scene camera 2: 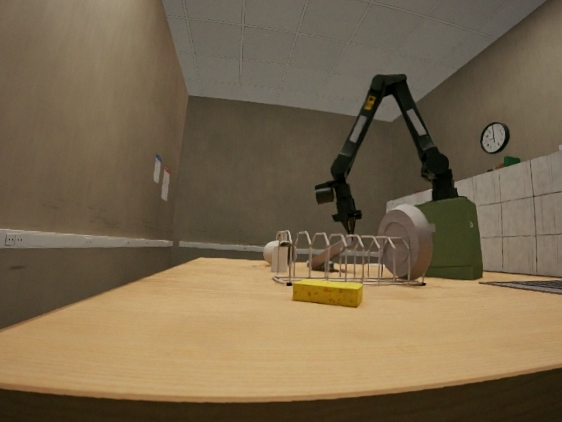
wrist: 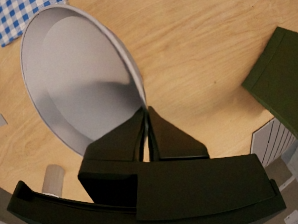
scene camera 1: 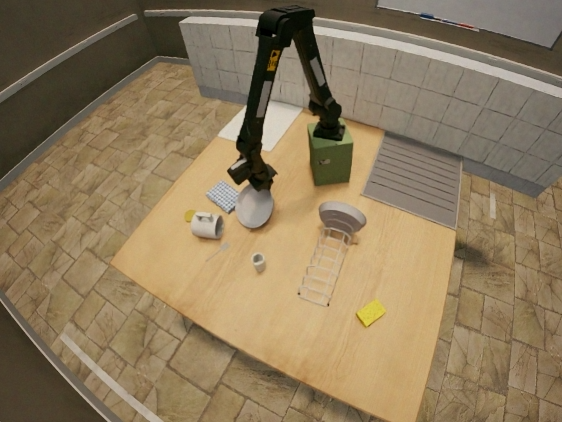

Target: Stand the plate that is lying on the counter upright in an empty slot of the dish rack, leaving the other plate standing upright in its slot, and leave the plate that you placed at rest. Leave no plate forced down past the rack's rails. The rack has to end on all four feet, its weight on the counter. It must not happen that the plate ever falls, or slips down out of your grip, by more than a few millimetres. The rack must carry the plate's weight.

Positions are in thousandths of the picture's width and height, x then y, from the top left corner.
Scene:
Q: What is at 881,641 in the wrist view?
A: A grey drain mat.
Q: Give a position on a grey plate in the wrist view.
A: At 267,377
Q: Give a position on a grey plate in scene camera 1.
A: At 608,501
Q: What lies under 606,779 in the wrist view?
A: My gripper.

